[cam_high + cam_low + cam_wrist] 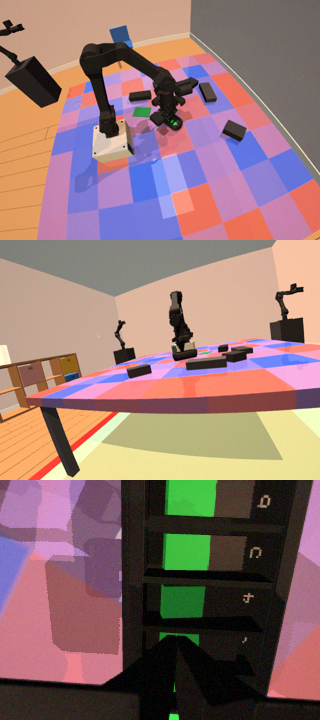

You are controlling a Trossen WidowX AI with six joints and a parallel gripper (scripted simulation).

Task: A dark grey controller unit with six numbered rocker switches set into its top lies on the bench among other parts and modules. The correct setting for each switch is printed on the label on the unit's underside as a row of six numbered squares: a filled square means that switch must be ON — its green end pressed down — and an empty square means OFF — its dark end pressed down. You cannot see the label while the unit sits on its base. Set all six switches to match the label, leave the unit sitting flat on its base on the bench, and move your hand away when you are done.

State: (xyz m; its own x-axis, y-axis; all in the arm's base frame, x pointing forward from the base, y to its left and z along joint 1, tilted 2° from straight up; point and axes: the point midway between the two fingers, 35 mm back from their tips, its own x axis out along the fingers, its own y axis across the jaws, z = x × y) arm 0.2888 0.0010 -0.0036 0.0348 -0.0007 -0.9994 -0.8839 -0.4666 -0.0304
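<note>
My gripper tip is 140 mm to the right of the flat green square, 130 mm past it and 40 mm above it. Also, from my gripper tip: small cube 250 mm to the left, 240 mm ahead, 20 mm below.
</note>
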